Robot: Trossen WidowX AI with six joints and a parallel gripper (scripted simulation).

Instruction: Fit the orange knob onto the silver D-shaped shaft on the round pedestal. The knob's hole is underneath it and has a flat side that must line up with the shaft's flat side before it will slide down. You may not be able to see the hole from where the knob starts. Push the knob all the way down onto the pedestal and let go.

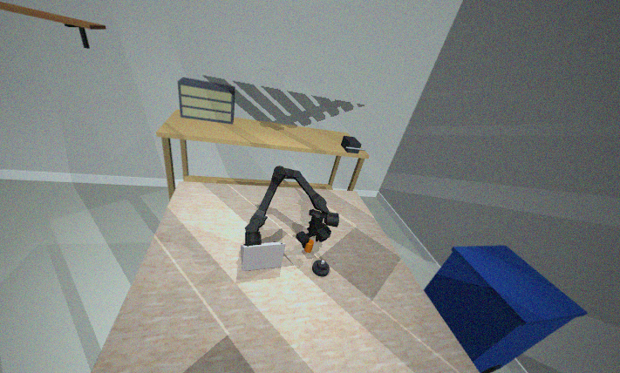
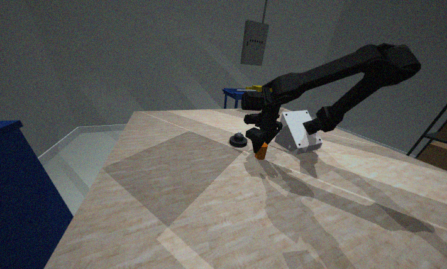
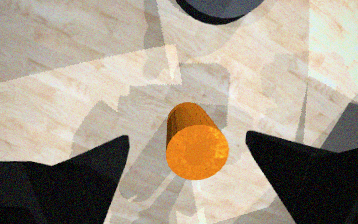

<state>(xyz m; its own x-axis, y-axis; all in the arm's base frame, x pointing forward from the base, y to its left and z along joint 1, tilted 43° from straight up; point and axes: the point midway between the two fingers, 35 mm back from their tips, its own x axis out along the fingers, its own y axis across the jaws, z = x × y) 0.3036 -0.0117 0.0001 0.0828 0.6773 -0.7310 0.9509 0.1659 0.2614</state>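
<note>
Right now the orange knob is right at my gripper tip. From my gripper tip the other things lie so: pedestal (130 mm to the right, 10 mm below, 10 mm ahead).
</note>
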